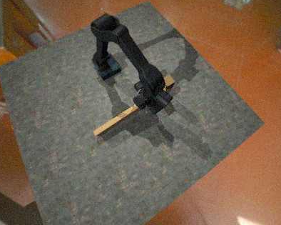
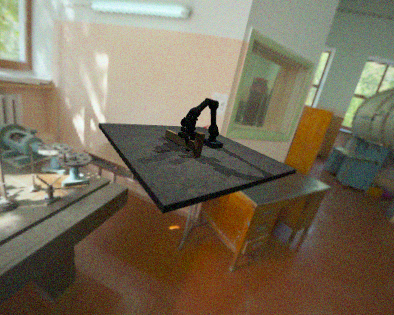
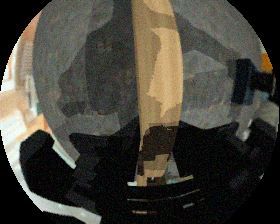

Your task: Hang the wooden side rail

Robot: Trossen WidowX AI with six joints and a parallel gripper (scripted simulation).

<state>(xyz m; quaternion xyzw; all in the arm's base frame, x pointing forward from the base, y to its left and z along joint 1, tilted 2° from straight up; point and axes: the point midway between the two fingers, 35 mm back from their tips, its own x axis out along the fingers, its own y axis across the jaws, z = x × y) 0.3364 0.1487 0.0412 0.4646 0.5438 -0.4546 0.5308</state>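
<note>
My gripper tip is now 20 mm past the headboard post, 110 mm to the right of it and 40 mm below it.
</note>
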